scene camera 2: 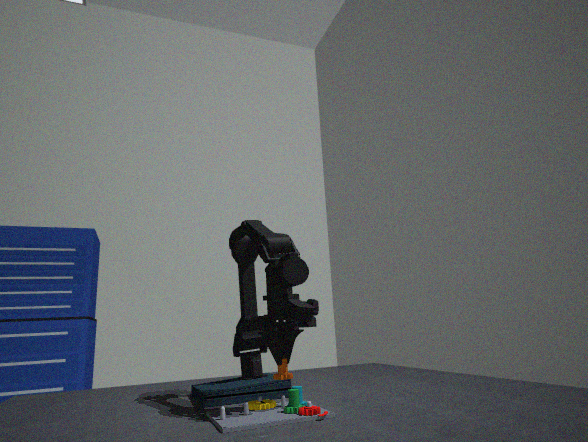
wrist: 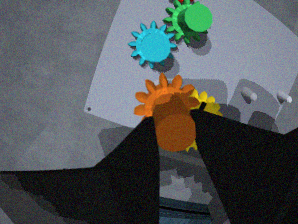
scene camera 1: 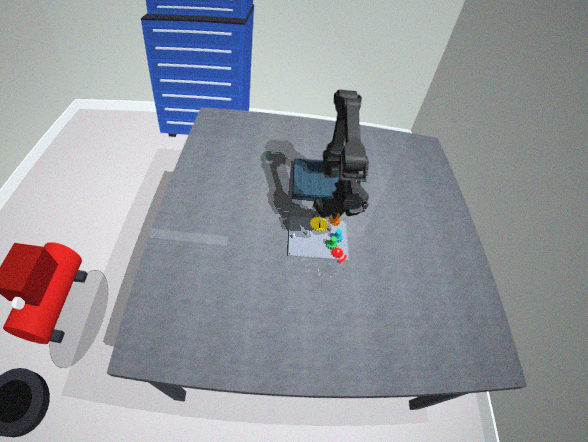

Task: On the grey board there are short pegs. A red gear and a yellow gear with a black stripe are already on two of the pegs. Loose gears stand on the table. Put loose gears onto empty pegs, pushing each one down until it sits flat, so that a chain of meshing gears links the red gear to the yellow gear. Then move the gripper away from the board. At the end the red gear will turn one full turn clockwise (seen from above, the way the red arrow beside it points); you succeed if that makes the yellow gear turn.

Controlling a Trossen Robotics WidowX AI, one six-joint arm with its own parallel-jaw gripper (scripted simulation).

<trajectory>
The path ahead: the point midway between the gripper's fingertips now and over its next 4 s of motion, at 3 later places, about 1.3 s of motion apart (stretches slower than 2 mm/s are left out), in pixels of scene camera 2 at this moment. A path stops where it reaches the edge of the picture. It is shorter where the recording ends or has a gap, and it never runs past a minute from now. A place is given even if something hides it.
My gripper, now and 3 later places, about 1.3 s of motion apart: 282,364; 283,387; 283,390; 280,346
</trajectory>
